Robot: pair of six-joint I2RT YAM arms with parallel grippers.
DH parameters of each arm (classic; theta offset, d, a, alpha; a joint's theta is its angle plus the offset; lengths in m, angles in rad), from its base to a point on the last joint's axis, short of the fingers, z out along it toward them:
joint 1: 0 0.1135 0.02 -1.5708
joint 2: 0 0 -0.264 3.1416
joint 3: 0.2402 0 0.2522 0
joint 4: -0.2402 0 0.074 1.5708
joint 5: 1.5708 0 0 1.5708
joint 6: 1.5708 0.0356 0 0
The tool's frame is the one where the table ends.
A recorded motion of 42 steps. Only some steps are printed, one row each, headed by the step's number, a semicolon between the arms.
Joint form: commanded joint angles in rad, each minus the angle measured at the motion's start. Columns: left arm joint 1, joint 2, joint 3, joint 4, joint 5, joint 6; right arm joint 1, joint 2, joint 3, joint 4, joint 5, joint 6.
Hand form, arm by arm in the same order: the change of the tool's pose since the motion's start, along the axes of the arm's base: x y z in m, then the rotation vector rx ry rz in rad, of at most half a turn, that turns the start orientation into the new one. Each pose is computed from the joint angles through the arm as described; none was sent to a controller.
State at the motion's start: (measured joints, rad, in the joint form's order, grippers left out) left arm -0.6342 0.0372 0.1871 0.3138 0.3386 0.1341; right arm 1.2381 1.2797 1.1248 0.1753 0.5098 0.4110
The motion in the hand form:
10: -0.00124 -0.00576 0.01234 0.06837 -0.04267 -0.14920; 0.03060 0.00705 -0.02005 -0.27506 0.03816 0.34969
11: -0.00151 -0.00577 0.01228 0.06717 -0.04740 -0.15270; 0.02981 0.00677 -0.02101 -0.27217 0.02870 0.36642
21: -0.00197 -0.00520 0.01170 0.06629 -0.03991 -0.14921; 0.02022 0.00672 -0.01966 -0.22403 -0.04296 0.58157
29: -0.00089 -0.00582 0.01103 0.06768 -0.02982 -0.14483; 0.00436 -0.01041 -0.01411 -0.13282 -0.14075 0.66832
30: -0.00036 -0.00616 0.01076 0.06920 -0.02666 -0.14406; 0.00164 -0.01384 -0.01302 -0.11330 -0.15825 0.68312
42: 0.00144 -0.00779 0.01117 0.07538 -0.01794 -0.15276; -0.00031 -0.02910 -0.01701 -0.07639 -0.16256 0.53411
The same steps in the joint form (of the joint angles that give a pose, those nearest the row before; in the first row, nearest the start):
10: 0.0019 0.0794 0.0511 0.0200 0.1711 0.0055; -0.1336 0.0702 0.0756 -0.2460 -0.4720 -0.1231
11: 0.0012 0.0785 0.0492 0.0254 0.1744 0.0055; -0.1336 0.0667 0.0660 -0.2329 -0.4885 -0.1304
21: 0.0015 0.0702 0.0492 0.0129 0.1693 0.0024; -0.1305 0.0462 0.0287 -0.1536 -0.7024 -0.1717
29: 0.0007 0.0763 0.0488 0.0110 0.1624 0.0009; -0.1183 -0.0440 -0.0643 -0.0302 -0.7874 -0.1824
30: 0.0008 0.0800 0.0486 0.0115 0.1616 0.0009; -0.1168 -0.0607 -0.0813 -0.0055 -0.8032 -0.1811
42: 0.0007 0.1002 0.0522 0.0188 0.1692 -0.0026; -0.1161 -0.1252 -0.1570 0.0532 -0.6566 -0.1599

